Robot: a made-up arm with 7 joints.
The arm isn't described. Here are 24 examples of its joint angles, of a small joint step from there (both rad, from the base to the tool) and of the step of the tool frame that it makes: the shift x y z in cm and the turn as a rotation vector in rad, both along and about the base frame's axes.
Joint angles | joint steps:
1: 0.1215 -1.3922 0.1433 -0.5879 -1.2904 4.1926 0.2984 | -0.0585 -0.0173 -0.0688 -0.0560 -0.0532 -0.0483 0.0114
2: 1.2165 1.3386 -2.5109 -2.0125 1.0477 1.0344 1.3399 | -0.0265 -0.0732 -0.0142 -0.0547 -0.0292 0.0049 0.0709
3: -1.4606 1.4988 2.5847 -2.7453 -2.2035 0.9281 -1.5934 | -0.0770 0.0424 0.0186 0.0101 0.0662 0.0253 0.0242
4: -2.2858 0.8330 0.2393 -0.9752 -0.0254 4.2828 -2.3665 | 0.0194 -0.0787 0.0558 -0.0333 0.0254 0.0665 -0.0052
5: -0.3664 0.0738 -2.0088 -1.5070 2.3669 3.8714 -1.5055 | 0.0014 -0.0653 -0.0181 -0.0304 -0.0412 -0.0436 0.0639
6: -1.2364 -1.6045 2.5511 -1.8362 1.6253 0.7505 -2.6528 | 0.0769 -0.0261 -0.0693 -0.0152 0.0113 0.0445 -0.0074
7: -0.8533 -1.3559 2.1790 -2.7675 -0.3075 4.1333 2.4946 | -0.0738 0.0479 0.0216 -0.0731 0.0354 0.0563 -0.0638
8: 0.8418 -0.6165 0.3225 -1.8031 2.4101 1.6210 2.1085 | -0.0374 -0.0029 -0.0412 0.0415 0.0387 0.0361 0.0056
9: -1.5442 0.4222 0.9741 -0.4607 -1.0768 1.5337 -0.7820 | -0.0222 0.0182 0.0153 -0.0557 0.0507 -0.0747 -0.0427
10: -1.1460 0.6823 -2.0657 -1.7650 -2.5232 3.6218 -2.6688 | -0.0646 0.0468 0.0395 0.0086 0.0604 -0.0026 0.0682
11: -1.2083 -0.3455 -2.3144 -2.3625 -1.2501 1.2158 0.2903 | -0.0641 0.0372 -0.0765 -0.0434 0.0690 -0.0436 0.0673
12: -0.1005 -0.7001 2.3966 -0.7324 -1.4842 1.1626 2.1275 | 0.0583 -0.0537 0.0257 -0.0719 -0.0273 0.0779 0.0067
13: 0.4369 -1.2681 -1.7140 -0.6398 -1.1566 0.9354 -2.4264 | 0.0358 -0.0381 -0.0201 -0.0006 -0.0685 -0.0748 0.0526
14: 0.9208 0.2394 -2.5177 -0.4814 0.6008 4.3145 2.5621 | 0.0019 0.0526 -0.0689 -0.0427 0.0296 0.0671 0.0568
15: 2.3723 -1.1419 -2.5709 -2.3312 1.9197 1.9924 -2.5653 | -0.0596 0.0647 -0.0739 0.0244 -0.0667 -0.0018 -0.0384
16: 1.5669 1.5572 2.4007 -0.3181 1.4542 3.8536 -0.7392 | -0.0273 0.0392 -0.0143 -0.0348 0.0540 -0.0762 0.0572
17: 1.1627 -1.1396 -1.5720 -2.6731 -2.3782 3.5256 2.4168 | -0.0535 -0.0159 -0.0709 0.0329 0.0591 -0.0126 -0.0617
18: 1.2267 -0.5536 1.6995 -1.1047 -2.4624 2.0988 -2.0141 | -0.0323 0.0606 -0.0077 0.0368 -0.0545 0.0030 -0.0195
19: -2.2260 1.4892 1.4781 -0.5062 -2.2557 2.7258 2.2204 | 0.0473 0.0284 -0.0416 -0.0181 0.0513 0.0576 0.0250
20: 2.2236 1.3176 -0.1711 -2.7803 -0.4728 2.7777 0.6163 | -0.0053 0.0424 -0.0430 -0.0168 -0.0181 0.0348 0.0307
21: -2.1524 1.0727 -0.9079 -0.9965 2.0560 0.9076 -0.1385 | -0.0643 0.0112 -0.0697 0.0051 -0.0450 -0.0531 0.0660
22: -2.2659 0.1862 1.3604 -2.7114 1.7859 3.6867 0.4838 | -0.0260 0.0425 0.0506 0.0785 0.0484 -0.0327 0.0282
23: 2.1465 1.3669 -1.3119 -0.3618 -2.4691 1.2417 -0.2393 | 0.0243 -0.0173 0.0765 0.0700 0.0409 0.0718 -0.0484
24: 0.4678 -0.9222 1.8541 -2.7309 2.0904 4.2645 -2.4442 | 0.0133 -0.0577 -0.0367 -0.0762 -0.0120 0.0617 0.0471
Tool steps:
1: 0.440 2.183 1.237 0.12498 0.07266 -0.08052
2: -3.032 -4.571 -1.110 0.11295 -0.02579 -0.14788
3: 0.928 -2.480 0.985 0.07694 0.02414 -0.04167
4: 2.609 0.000 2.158 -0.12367 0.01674 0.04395
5: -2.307 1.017 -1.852 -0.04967 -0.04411 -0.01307
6: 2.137 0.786 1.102 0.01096 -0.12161 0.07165
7: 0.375 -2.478 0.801 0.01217 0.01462 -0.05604
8: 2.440 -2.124 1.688 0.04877 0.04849 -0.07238
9: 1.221 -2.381 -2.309 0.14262 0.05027 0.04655
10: -0.620 -0.578 -0.676 -0.06906 0.01483 -0.04289
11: 4.118 4.316 -0.850 0.06449 -0.04000 -0.20430
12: -4.243 -2.026 -5.802 -0.03675 -0.14703 0.11259
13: 1.135 -0.824 -3.286 0.14757 0.02327 -0.01726
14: 0.946 0.503 -0.415 -0.08855 0.01070 -0.00972
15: 1.330 -5.861 -0.536 -0.13055 -0.07914 -0.04558
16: -0.144 0.721 -1.223 -0.00423 0.10484 -0.05475
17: 1.020 -2.700 -0.622 0.03535 0.02679 -0.13494
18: 0.870 3.072 2.935 0.00609 0.05145 -0.05858
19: 3.109 -0.383 -2.020 -0.00599 -0.05168 0.09696
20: 1.954 -0.707 0.590 0.01155 -0.05140 -0.02318
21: -2.447 4.665 0.693 0.13444 -0.00203 -0.04609
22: 1.464 -0.956 0.453 -0.00745 -0.13372 -0.04990
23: -3.552 -1.746 0.601 -0.05627 0.12144 0.03587
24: 1.179 -0.853 0.076 0.09001 -0.11179 -0.06760
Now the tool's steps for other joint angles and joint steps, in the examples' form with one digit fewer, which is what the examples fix.
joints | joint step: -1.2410 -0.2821 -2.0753 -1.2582 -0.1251 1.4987 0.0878 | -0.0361 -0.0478 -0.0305 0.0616 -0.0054 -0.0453 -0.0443
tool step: 1.47 4.75 0.02 -0.0300 -0.0055 -0.0323
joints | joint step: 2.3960 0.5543 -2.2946 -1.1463 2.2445 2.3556 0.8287 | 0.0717 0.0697 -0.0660 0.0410 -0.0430 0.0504 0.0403
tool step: -5.65 1.05 2.16 -0.0086 -0.0762 -0.0112
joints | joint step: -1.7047 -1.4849 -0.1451 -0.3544 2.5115 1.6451 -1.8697 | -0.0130 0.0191 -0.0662 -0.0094 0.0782 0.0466 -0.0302
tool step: -0.68 -0.60 1.62 0.0335 -0.0260 0.0639
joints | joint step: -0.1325 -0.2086 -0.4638 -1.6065 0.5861 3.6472 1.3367 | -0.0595 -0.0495 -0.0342 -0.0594 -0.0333 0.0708 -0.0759
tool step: -3.26 -1.30 -0.81 -0.0531 0.0255 -0.1743
